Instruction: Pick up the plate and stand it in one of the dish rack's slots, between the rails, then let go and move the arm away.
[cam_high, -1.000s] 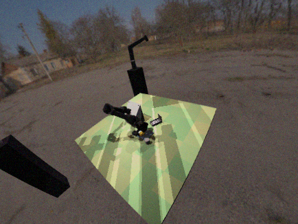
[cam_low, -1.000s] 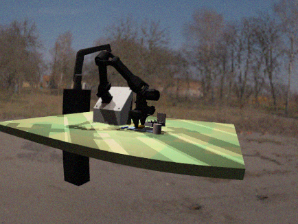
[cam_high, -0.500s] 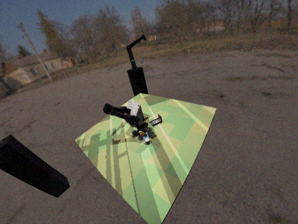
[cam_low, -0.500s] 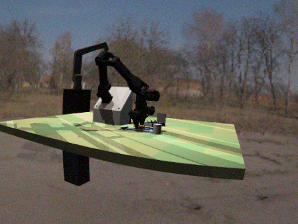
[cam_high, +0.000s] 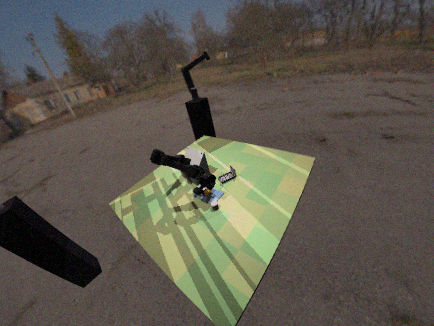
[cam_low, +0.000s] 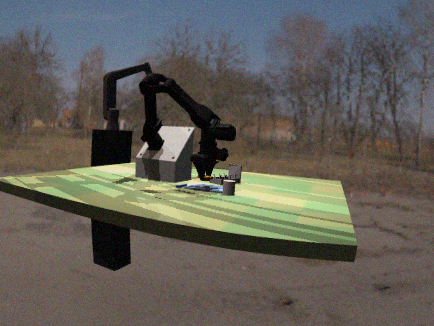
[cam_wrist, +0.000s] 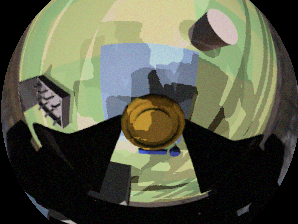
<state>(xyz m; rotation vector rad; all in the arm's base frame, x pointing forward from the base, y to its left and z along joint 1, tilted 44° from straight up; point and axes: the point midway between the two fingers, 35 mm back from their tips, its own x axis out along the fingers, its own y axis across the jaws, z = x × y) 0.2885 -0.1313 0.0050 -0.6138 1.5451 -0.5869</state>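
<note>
Now: gripper tip 1 cm short of the blue mat, 1 cm to the right of it and 3 cm above it. Also, from my gripper tip: dish rack (22 cm to the left, 1 cm below); plate (1 cm above).
</note>
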